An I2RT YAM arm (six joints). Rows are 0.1 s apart.
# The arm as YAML. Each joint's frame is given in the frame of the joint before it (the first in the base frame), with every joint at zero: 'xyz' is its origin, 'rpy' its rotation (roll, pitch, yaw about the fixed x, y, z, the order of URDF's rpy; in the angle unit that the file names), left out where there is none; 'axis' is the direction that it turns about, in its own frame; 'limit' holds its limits. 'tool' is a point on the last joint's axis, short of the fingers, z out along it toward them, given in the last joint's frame.
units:
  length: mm
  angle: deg
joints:
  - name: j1
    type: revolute
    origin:
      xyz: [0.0, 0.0, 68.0]
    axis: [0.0, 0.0, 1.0]
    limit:
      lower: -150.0
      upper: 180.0
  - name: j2
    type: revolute
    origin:
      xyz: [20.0, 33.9, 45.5]
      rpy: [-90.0, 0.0, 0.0]
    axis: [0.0, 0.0, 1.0]
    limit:
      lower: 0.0
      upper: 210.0
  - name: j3
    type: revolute
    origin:
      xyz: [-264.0, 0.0, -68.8]
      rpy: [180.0, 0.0, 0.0]
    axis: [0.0, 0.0, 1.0]
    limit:
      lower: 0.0
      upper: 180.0
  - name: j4
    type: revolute
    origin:
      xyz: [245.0, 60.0, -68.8]
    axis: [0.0, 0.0, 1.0]
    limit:
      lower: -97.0
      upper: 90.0
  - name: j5
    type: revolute
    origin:
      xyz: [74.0, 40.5, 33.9]
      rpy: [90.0, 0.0, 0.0]
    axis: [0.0, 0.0, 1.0]
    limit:
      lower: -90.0
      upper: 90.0
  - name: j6
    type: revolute
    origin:
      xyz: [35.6, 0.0, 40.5]
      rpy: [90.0, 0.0, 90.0]
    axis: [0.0, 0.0, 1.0]
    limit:
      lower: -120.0
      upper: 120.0
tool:
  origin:
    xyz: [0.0, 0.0, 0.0]
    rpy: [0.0, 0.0, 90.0]
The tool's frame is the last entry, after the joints.
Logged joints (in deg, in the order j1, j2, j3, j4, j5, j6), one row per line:
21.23, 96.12, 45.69, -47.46, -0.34, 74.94
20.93, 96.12, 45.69, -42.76, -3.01, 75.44
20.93, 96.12, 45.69, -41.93, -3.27, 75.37
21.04, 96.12, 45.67, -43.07, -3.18, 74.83
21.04, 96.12, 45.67, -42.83, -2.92, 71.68
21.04, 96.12, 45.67, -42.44, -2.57, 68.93
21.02, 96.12, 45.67, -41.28, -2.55, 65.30
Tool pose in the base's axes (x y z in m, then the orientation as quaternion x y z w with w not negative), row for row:
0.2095, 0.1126, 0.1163, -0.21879, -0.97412, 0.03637, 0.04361
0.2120, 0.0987, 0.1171, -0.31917, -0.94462, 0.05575, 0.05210
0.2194, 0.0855, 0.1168, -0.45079, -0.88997, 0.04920, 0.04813
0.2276, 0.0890, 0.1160, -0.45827, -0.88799, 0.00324, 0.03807
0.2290, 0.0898, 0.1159, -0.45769, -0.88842, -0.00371, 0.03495
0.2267, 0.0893, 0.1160, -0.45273, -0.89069, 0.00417, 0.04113
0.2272, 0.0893, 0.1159, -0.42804, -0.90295, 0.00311, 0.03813
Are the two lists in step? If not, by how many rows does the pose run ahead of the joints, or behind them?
The pose runs 2 rows behind the joints: the pose in row i belongs to the joints in row i - 2.
